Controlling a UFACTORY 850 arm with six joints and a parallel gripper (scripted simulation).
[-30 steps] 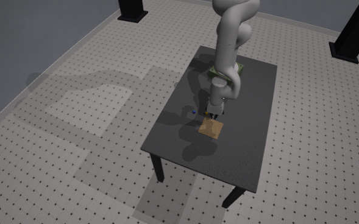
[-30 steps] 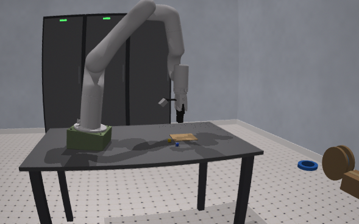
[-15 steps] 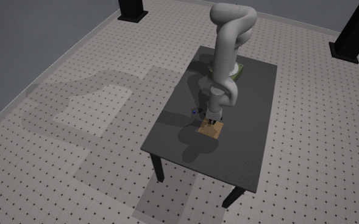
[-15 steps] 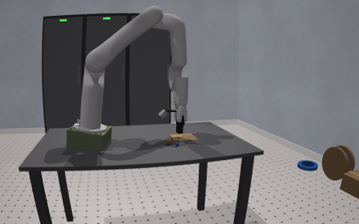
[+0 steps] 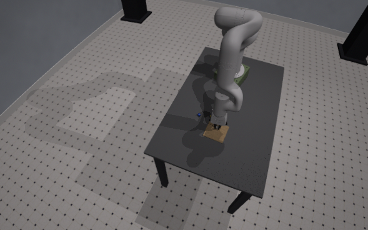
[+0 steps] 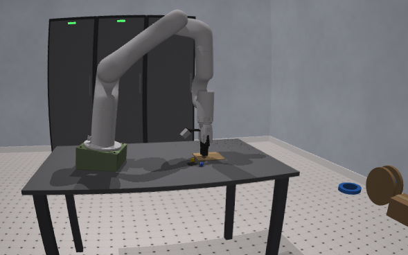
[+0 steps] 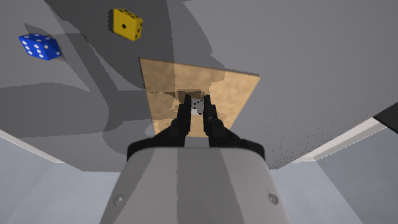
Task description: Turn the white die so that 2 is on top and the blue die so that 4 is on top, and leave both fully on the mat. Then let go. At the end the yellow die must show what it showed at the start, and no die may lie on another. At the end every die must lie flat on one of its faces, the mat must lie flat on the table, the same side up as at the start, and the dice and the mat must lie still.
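Now: hand 1 cm above the white die. From my hand the other things lie so: blue die 6 cm behind, 15 cm to the right, 2 cm below; yellow die 8 cm behind, 6 cm to the right, 2 cm below; tan mat 2 cm ahead, 3 cm below.
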